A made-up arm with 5 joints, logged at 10 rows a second.
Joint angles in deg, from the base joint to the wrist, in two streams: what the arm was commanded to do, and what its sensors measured. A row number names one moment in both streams.
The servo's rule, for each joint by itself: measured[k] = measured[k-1] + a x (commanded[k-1-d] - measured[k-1]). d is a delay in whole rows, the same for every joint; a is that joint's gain. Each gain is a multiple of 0.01, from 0.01 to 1. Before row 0 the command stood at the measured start. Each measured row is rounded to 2 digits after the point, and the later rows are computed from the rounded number. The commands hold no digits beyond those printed.
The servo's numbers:
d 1
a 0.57 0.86 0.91 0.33 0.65
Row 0, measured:
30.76 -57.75 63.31 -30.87 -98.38
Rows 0 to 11, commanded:
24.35 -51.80 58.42 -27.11 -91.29
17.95 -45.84 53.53 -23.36 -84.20
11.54 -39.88 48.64 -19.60 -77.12
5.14 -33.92 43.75 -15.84 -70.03
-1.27 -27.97 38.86 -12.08 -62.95
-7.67 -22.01 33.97 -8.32 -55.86
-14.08 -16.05 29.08 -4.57 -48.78
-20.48 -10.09 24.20 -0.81 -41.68
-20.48 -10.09 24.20 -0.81 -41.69
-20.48 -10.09 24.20 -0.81 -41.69
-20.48 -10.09 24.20 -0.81 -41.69
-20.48 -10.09 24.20 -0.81 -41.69
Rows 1 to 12, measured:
30.76 -57.75 63.31 -30.87 -98.38
27.11 -52.63 58.86 -29.63 -93.77
21.89 -46.79 54.01 -27.56 -87.55
15.99 -40.85 49.12 -24.93 -80.77
9.81 -34.89 44.23 -21.93 -73.79
3.49 -28.94 39.34 -18.68 -66.74
-2.87 -22.98 34.45 -15.26 -59.67
-9.26 -17.02 29.56 -11.73 -52.59
-15.66 -11.06 24.68 -8.13 -45.50
-18.41 -10.23 24.24 -5.71 -43.02
-19.59 -10.11 24.20 -4.09 -42.16
-20.10 -10.09 24.20 -3.01 -41.85

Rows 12 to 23, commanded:
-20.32 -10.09 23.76 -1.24 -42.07
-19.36 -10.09 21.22 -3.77 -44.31
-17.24 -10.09 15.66 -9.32 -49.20
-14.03 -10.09 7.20 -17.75 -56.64
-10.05 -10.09 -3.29 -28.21 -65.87
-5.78 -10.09 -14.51 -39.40 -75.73
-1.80 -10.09 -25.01 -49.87 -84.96
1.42 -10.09 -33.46 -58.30 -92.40
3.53 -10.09 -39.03 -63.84 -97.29
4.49 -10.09 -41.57 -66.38 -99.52
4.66 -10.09 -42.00 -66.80 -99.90
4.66 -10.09 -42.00 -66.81 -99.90
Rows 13 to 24, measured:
-20.32 -10.09 24.20 -2.28 -41.75
-20.32 -10.09 23.80 -1.94 -41.96
-19.77 -10.09 21.45 -2.54 -43.49
-18.33 -10.09 16.18 -4.78 -47.20
-15.88 -10.09 8.01 -9.06 -53.34
-12.56 -10.09 -2.27 -15.38 -61.48
-8.70 -10.09 -13.41 -23.31 -70.74
-4.77 -10.09 -23.97 -32.07 -79.98
-1.24 -10.09 -32.61 -40.73 -88.05
1.48 -10.09 -38.45 -48.36 -94.06
3.20 -10.09 -41.29 -54.31 -97.61
4.03 -10.09 -41.94 -58.43 -99.10

